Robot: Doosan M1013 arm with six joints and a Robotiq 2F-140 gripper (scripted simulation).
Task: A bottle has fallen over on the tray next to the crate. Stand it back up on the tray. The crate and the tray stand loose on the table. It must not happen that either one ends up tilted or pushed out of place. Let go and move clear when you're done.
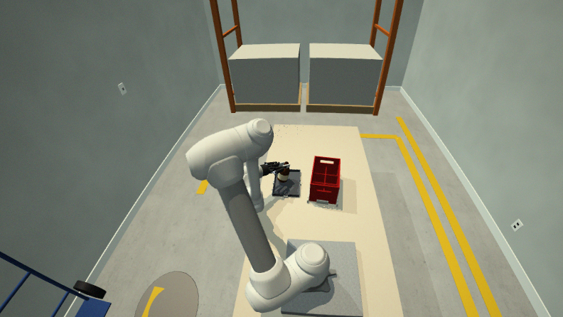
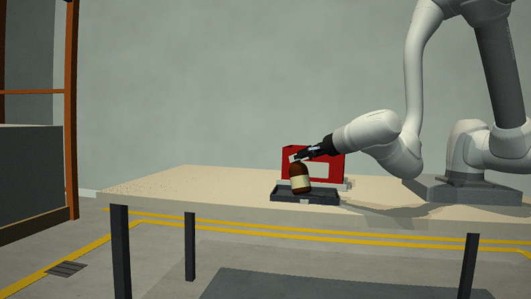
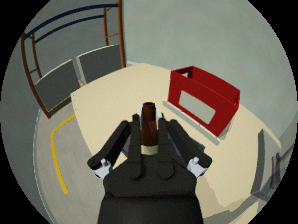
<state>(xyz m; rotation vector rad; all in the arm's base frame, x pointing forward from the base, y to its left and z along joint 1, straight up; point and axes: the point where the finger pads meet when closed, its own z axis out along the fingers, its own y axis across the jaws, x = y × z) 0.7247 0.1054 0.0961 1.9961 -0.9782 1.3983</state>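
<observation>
My hand is 60 mm above the bottle. The rest, counted from my hand: tray 140 mm below, 30 mm behind, 10 mm to the right; red crate 280 mm to the right, 90 mm behind, 70 mm below.
</observation>
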